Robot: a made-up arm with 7 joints. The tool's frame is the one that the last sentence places.
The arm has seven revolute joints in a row. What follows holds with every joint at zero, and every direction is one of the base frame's. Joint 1 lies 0.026 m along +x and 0.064 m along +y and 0.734 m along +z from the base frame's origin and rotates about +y. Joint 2 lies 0.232 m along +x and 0.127 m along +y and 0.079 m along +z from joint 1 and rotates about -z. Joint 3 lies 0.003 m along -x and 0.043 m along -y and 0.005 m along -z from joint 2 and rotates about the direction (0.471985, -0.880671, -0.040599). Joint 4 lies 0.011 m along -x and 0.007 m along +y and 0.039 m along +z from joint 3 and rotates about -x. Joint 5 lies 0.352 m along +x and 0.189 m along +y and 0.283 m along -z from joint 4 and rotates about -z. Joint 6 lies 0.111 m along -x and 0.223 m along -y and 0.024 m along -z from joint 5 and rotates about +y. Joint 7 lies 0.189 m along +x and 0.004 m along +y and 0.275 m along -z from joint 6 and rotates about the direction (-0.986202, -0.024, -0.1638). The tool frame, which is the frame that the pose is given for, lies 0.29 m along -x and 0.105 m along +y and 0.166 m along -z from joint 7; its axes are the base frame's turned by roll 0.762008, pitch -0.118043 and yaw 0.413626 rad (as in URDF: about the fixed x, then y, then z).
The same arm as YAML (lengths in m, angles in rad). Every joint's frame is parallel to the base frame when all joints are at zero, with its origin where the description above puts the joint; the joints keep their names.
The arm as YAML. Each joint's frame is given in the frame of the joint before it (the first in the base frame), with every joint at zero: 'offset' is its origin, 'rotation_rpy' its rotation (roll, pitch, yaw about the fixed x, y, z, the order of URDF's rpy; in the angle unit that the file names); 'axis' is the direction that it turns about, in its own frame. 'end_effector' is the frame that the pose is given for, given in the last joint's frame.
length_unit: m
angle_unit: rad
chain:
  - id: joint 1
    offset: [0.026, 0.064, 0.734]
    rotation_rpy: [0.0, 0.0, 0.0]
    axis: "+y"
  - id: joint 2
    offset: [0.232, 0.127, 0.079]
    rotation_rpy: [0.0, 0.0, 0.0]
    axis: "-z"
  - id: joint 3
    offset: [-0.003, -0.043, -0.005]
    rotation_rpy: [0.0, 0.0, 0.0]
    axis: [0.471985, -0.880671, -0.040599]
  - id: joint 4
    offset: [-0.011, 0.007, 0.039]
    rotation_rpy: [0.0, 0.0, 0.0]
    axis: "-x"
  - id: joint 5
    offset: [0.352, 0.189, -0.283]
    rotation_rpy: [0.0, 0.0, 0.0]
    axis: "-z"
  - id: joint 6
    offset: [-0.111, -0.223, -0.024]
    rotation_rpy: [0.0, 0.0, 0.0]
    axis: "+y"
  - id: joint 7
    offset: [0.189, 0.004, -0.275]
    rotation_rpy: [0.0, 0.0, 0.0]
    axis: [-0.986202, -0.024, -0.1638]
end_effector:
  offset: [-0.29, 0.105, -0.166]
  rotation_rpy: [0.762, -0.118, 0.4136]

